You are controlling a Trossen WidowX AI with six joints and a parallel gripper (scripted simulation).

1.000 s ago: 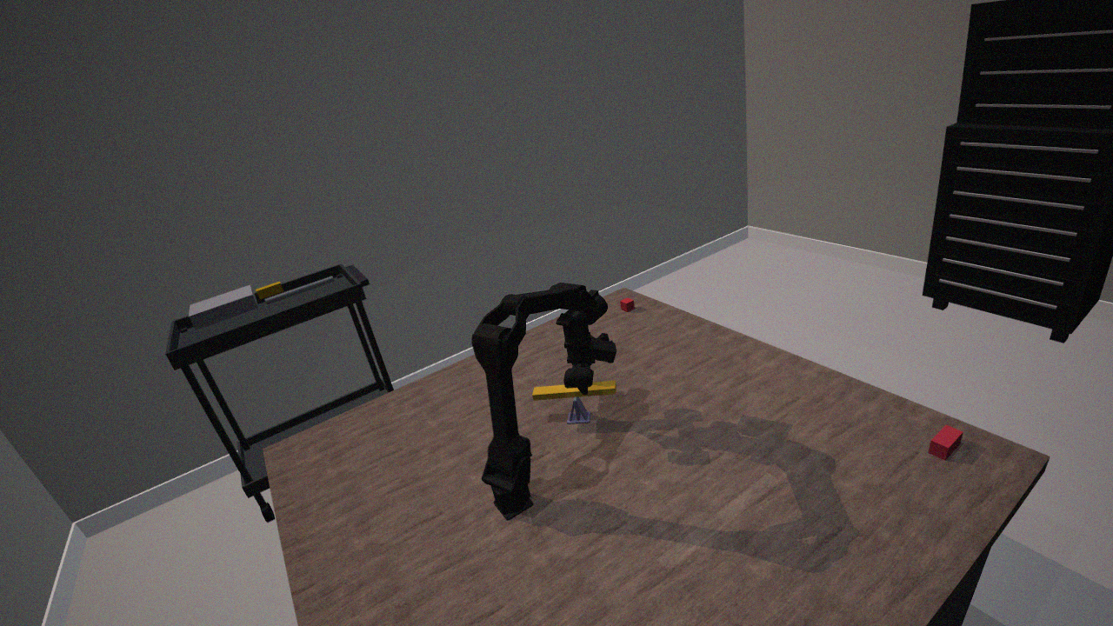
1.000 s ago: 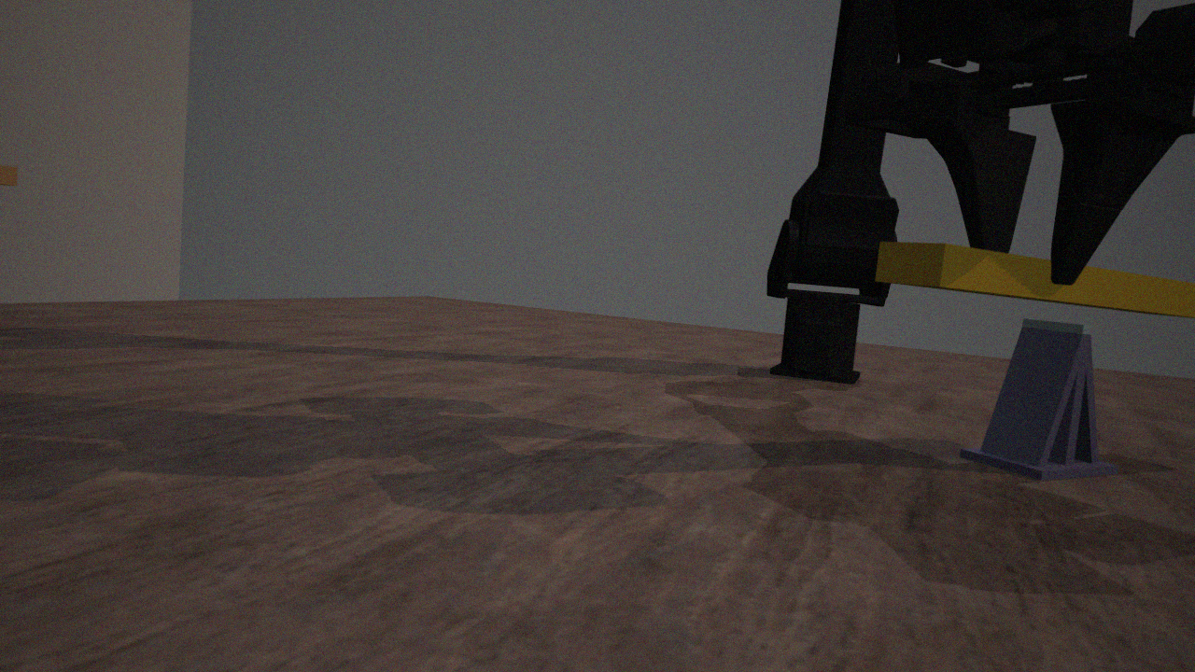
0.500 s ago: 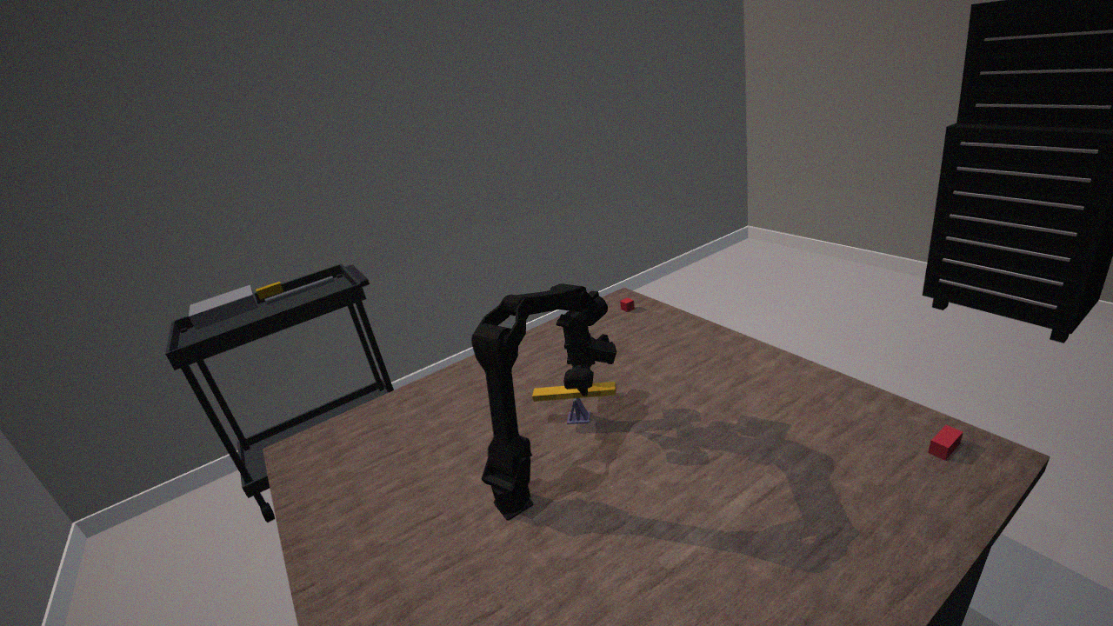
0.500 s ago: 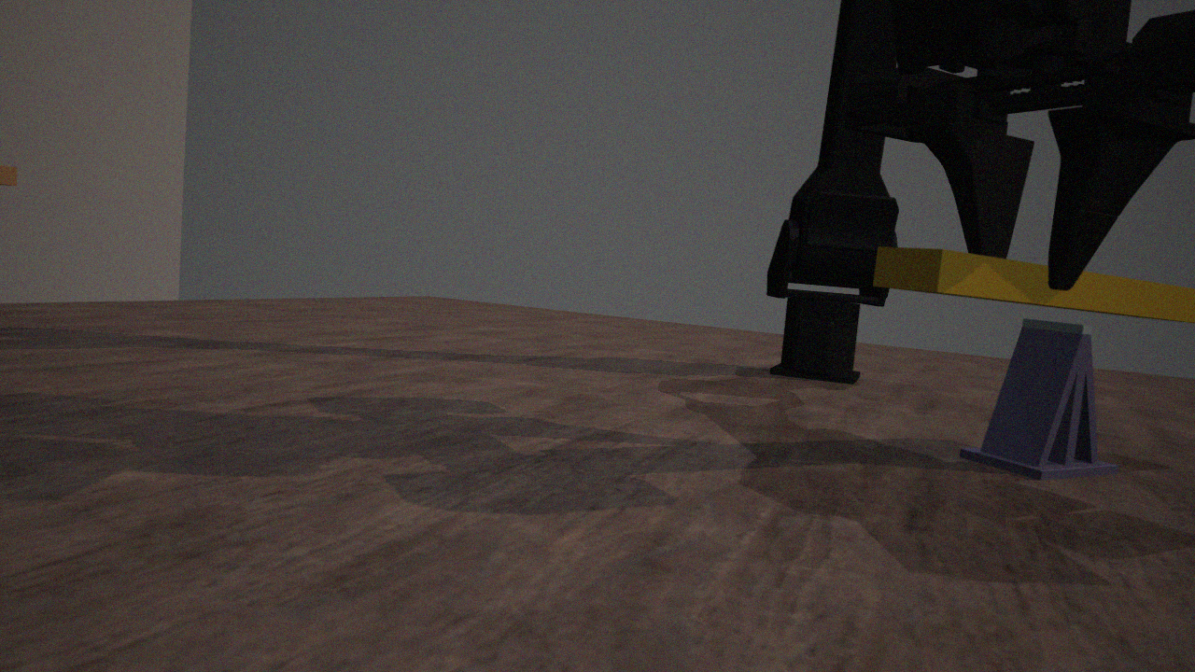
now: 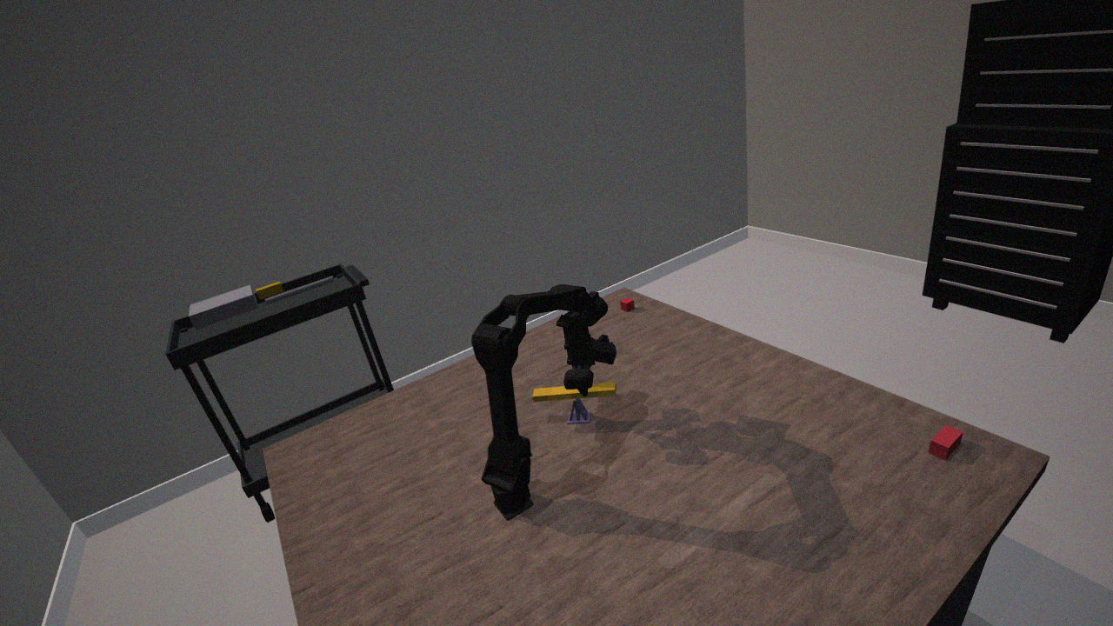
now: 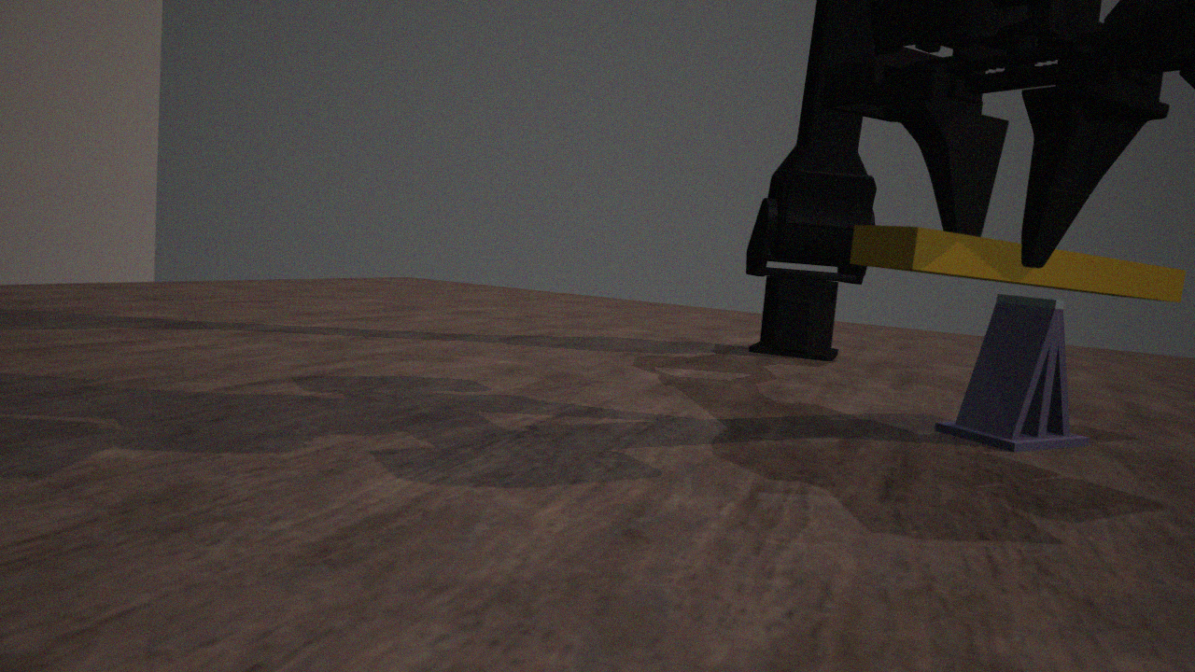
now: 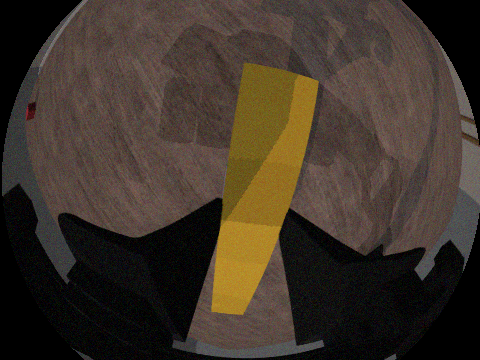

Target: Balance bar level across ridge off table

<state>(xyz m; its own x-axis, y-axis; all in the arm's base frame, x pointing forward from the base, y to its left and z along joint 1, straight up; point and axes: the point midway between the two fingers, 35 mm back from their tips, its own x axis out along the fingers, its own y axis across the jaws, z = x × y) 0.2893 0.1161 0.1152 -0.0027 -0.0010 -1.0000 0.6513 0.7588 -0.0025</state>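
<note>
Now: gripper tip 2 cm to the right of the yellow bar and 2 cm past it. From my gripper tip the other things lie so: small red cube 45 cm ahead, 38 cm to the left, 6 cm below.
</note>
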